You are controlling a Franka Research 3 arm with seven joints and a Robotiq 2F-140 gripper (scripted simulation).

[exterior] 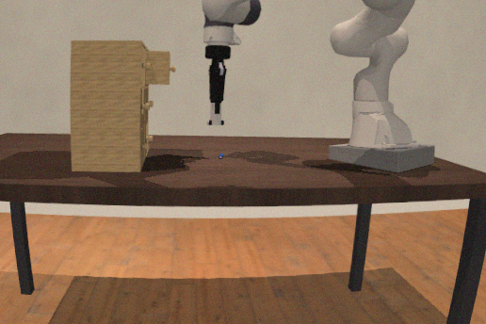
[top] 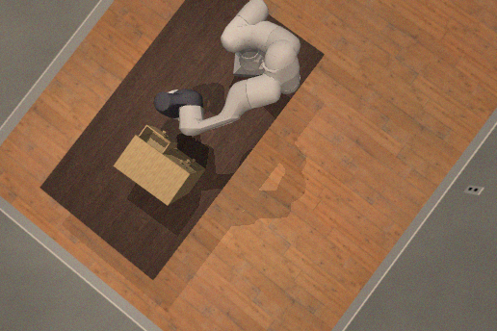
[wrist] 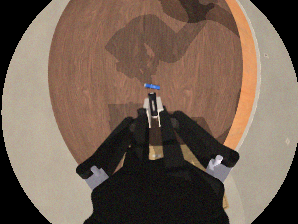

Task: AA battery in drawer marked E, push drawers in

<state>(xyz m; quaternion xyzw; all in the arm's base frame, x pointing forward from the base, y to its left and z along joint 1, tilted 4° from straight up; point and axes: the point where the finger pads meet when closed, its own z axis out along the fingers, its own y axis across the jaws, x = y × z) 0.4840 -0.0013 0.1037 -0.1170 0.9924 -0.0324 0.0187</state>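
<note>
The blue object is 20 mm behind my hand and 130 mm below it. From my hand the other things lie so: AA battery: 30 mm below.
</note>
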